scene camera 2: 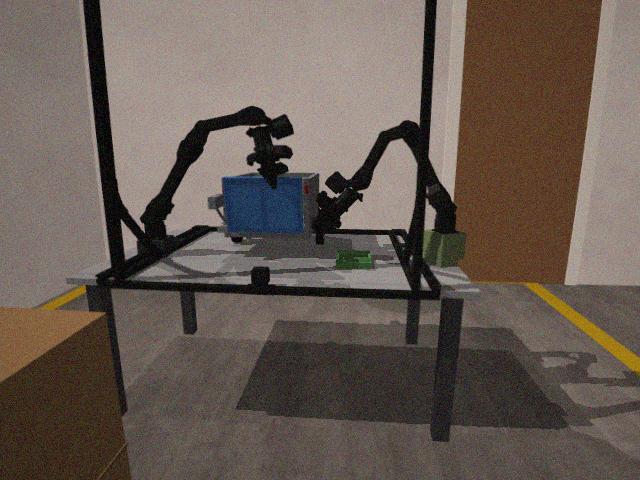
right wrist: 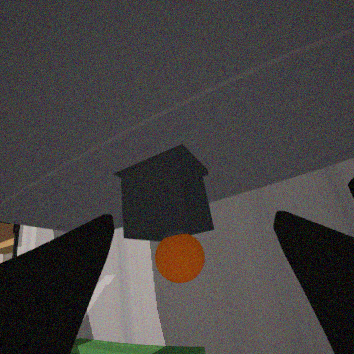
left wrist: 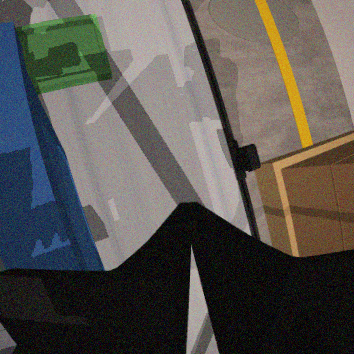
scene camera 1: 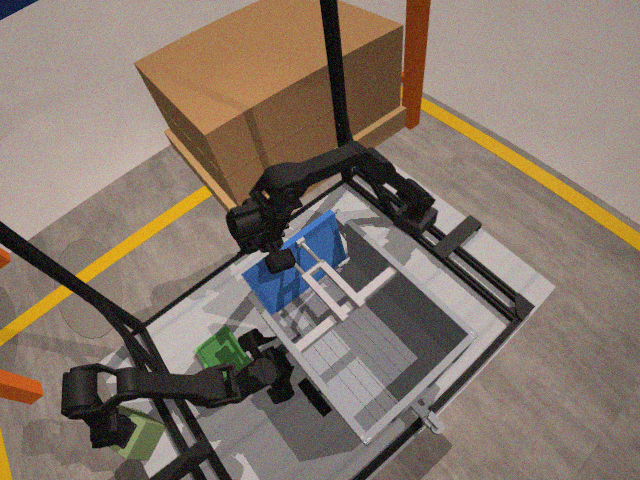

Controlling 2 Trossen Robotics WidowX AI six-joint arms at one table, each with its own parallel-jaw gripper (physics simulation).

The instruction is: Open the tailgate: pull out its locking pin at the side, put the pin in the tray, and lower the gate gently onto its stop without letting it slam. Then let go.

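Pixels of known places: left gripper, fingertip midpoint: (scene camera 2: pixel 274 189) (left wrist: pixel 187 210) (scene camera 1: pixel 261 248); right gripper, fingertip midpoint: (scene camera 2: pixel 314 231); left arm's base, origin of the base link: (scene camera 2: pixel 155 237) (scene camera 1: pixel 416 211); right arm's base, origin of the base link: (scene camera 2: pixel 444 231) (scene camera 1: pixel 121 430).
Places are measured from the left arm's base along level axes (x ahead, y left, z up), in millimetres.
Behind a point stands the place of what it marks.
The blue tailgate (scene camera 1: pixel 318 238) @(x 340, y -68, z 181 mm) (scene camera 2: pixel 261 210) @(x 404, y -79, z 112 mm) (left wrist: pixel 21 140) @(x 504, y -105, z 224 mm) stands upright at the end of the grey cart bed (scene camera 1: pixel 385 343) @(x 397, y 201, z 33 mm). My left gripper (scene camera 1: pixel 280 261) (scene camera 2: pixel 270 183) @(x 456, y -150, z 191 mm) (left wrist: pixel 187 210) @(x 456, y -150, z 191 mm) is shut and empty, its tips at the gate's top edge. My right gripper (scene camera 1: pixel 290 376) (scene camera 2: pixel 320 230) @(x 587, y 21, z 17 mm) (right wrist: pixel 194 221) @(x 587, y 21, z 17 mm) is open at the cart's side. In the right wrist view the pin's round orange head (right wrist: pixel 180 258) @(x 606, y 30, z 62 mm) shows between the spread fingers, just under a dark block (right wrist: pixel 165 197) @(x 591, y 33, z 67 mm) on the cart's side; neither finger touches it. The green tray (scene camera 1: pixel 220 350) @(x 713, y -144, z -55 mm) (scene camera 2: pixel 353 259) @(x 720, y -107, z -55 mm) (left wrist: pixel 63 53) @(x 717, y -124, z -55 mm) lies on the table beside the right gripper.
A large cardboard box (scene camera 1: pixel 261 81) (left wrist: pixel 309 204) stands beyond the table, with an orange post (scene camera 1: pixel 415 57) beside it. A light green bin (scene camera 1: pixel 142 435) @(x 997, y -77, z 29 mm) (scene camera 2: pixel 444 248) @(x 1010, y -179, z 2 mm) sits at the right arm's base. Black frame rails (scene camera 1: pixel 485 286) @(x 62, y 300, z -42 mm) edge the table. A yellow line (scene camera 1: pixel 142 233) runs across the floor.
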